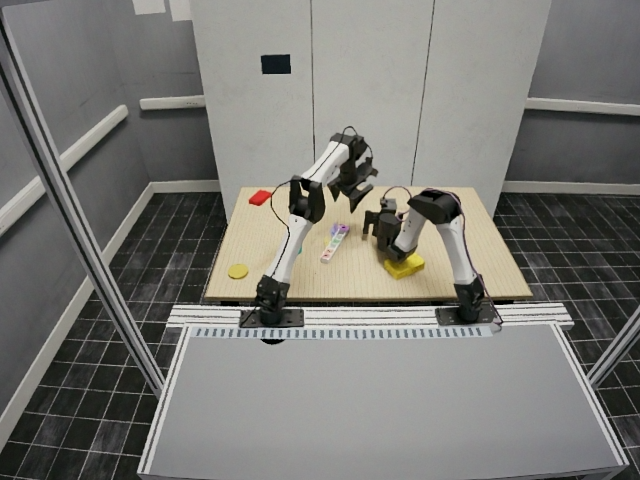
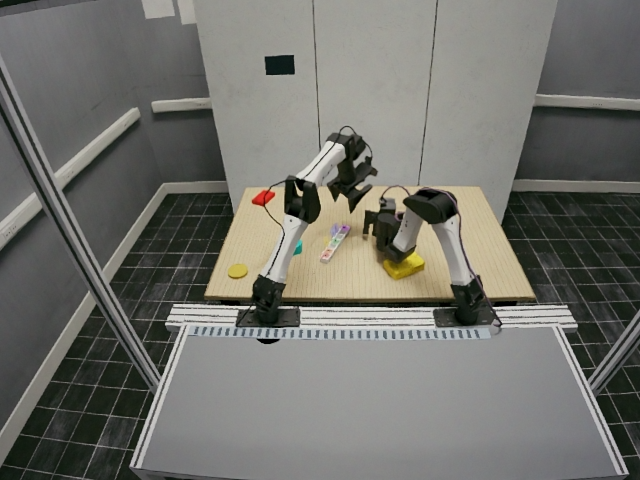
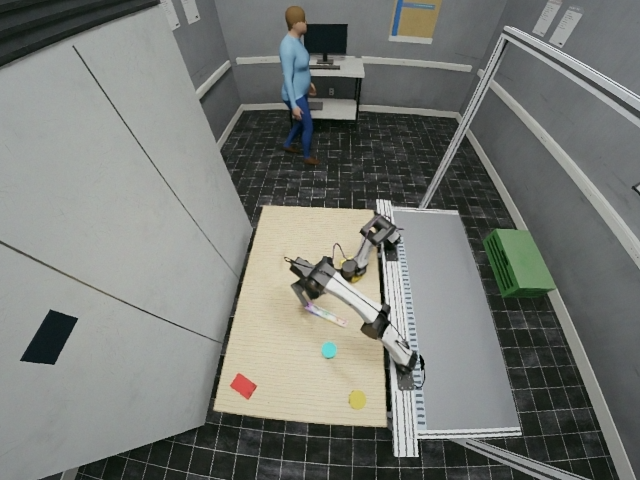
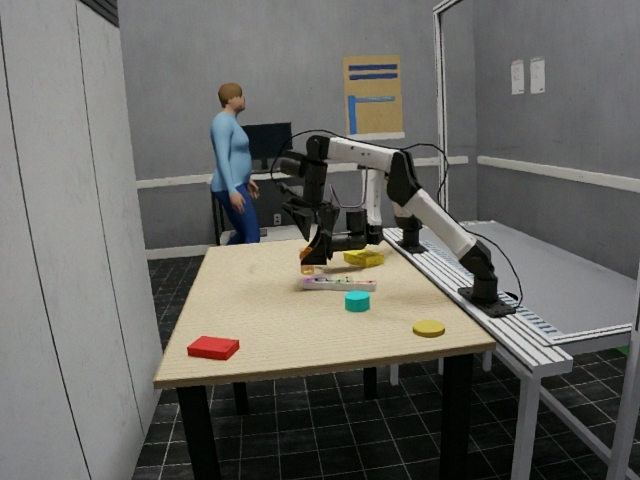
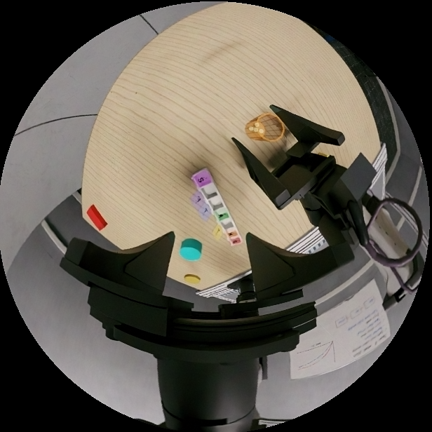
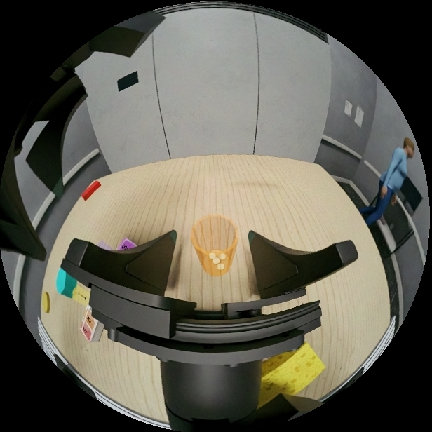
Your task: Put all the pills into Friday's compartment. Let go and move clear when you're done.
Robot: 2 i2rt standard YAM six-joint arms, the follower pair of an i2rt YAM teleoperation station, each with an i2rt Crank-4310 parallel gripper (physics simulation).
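Places are measured from the left arm's base along level axes (x ahead, y left, z up), in metres.
Pixels of known places: left gripper, fingertip midpoint: [image 1: 343, 207] [image 2: 343, 207] [image 3: 315, 299] [image 4: 318, 238]; right gripper, fingertip midpoint: [image 4: 299, 260]; left arm's base, link origin: [image 1: 272, 319] [image 2: 268, 319] [image 3: 402, 364] [image 4: 484, 302]; right arm's base, link origin: [image 1: 466, 317] [image 2: 465, 318] [image 3: 389, 246] [image 4: 410, 247].
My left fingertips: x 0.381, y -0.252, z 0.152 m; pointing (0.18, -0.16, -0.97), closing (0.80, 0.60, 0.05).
For each thing: its top centre in the pictures, then the offset to it from my left fingertips.
- pill organizer, top centre: [image 4: 337, 271] [image 2: 333, 234] [image 1: 333, 234] [image 3: 325, 313] dz -0.090, dx -0.043, dy +0.038 m
- open orange bottle, top centre: [image 4: 305, 249] dz -0.064, dx +0.018, dy -0.148 m
- yellow sponge, top centre: [image 4: 363, 252] [image 2: 404, 261] [image 1: 405, 261] [image 3: 352, 267] dz -0.111, dx -0.180, dy -0.201 m
- teal cylinder, top centre: [image 4: 357, 294] [image 3: 329, 349] dz -0.109, dx -0.059, dy +0.189 m
- yellow disc, top centre: [image 4: 428, 325] [image 1: 237, 270] [image 2: 237, 269] [image 3: 357, 399] dz -0.132, dx -0.173, dy +0.380 m
- red block, top centre: [image 4: 212, 343] [image 1: 259, 195] [image 2: 263, 196] [image 3: 242, 385] dz -0.124, dx +0.296, dy +0.341 m
The pill organizer [image 1: 334, 243] [image 2: 334, 243] [image 4: 338, 284] [image 5: 216, 204] lies on the table. Its purple S lid [image 5: 202, 178] at one end is shut. The two compartments beside it stand open, with pale purple lids [image 5: 201, 206] folded out; the one next to S looks like Friday's. Green, orange and red lids are shut, and a yellow lid [image 5: 217, 231] is open. An open orange bottle [image 4: 307, 268] [image 5: 256, 131] [image 6: 215, 250] stands upright, with several pale pills at its bottom. My right gripper [image 6: 212, 231] is open, its fingertips on either side of the bottle. My left gripper [image 1: 344, 205] [image 5: 210, 233] is open and high above the organizer.
A yellow sponge [image 1: 404, 266] [image 6: 300, 370] lies under the right arm. A teal cylinder [image 4: 357, 301] [image 5: 191, 249] stands near the organizer. A yellow disc [image 1: 238, 271] [image 4: 428, 328] and a red block [image 1: 260, 197] [image 4: 212, 347] lie farther off. The left gripper hangs close to the right one.
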